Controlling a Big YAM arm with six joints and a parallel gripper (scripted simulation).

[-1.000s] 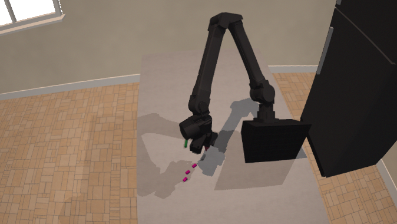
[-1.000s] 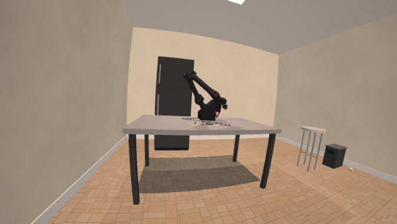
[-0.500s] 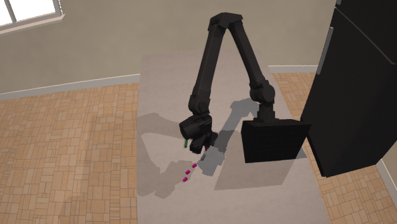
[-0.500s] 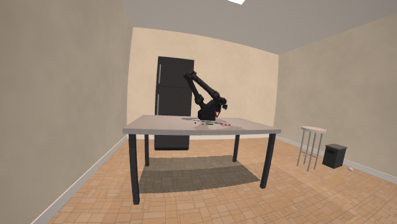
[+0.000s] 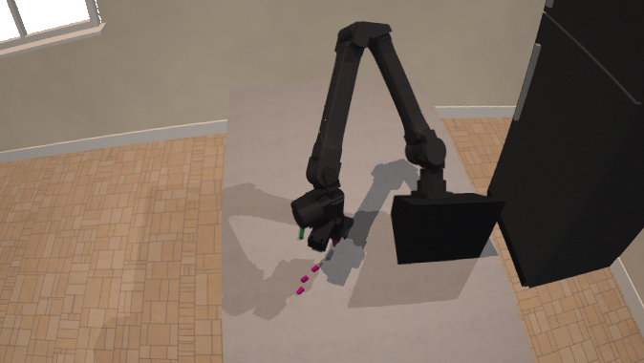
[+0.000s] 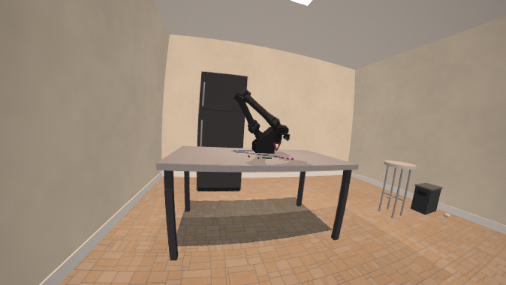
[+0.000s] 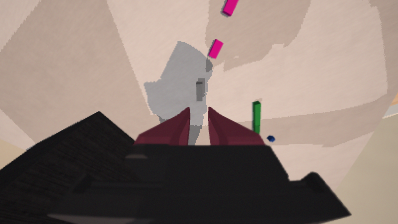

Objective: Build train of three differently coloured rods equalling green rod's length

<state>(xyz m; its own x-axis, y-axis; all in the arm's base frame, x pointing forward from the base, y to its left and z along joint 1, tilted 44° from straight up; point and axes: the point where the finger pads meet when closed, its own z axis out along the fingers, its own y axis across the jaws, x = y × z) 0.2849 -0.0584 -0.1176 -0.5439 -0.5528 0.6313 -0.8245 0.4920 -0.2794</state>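
My gripper is now 60 mm above the grey rod. Round my hand: blue rod (70 mm ahead, 190 mm to the right, 60 mm below); green rod (60 mm ahead, 110 mm to the right, 60 mm below); orange rod (10 mm behind, 250 mm to the right, 60 mm below).
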